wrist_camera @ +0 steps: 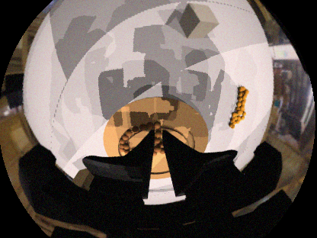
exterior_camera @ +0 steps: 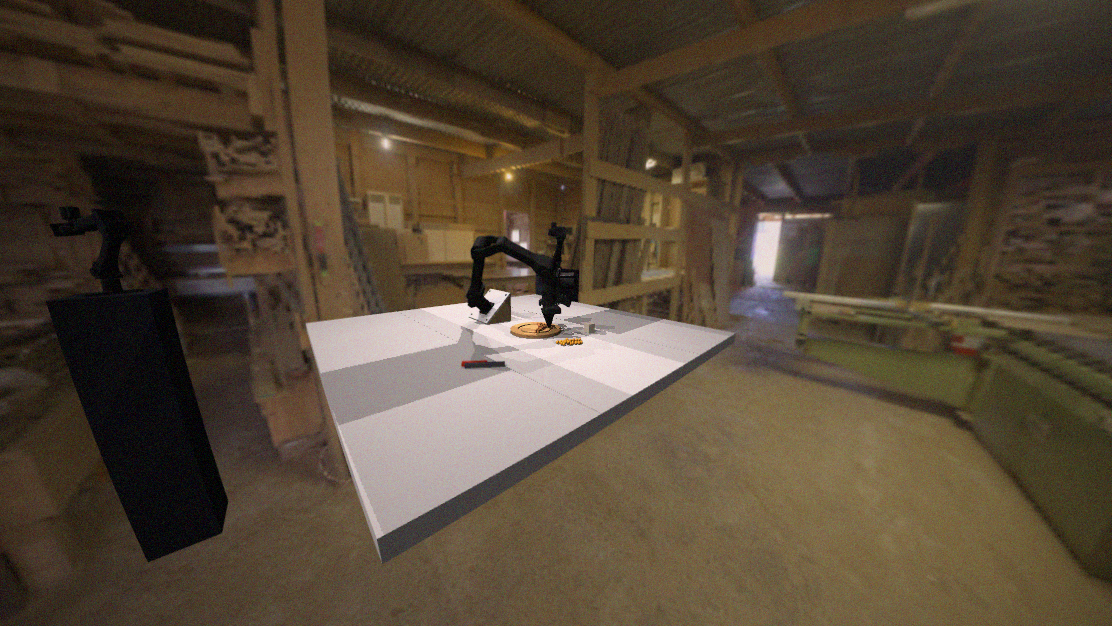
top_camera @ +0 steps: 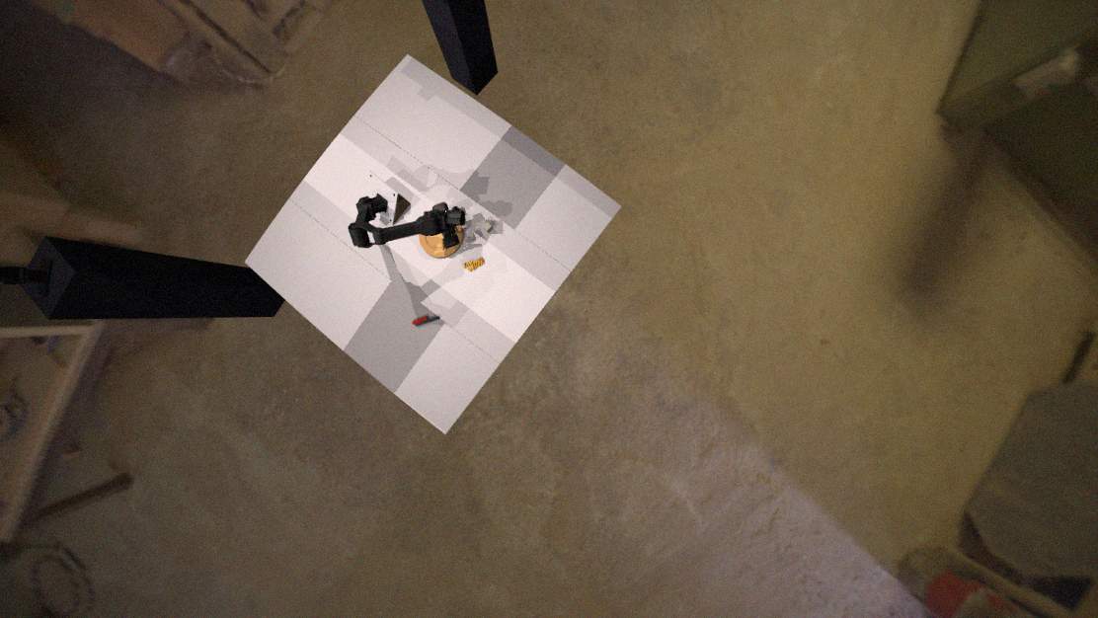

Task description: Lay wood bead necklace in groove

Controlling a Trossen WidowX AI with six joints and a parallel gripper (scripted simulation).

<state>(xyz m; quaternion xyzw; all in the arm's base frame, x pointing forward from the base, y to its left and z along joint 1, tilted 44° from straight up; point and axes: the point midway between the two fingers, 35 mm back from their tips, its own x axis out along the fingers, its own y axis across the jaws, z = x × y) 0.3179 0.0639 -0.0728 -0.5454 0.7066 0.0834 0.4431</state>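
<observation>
Right now my gripper tip is 12 cm short of the small grey cube and 11 cm to the right of it. Also, from my gripper tip: black marker 15 cm ahead, 39 cm to the right, 1 cm below.
</observation>
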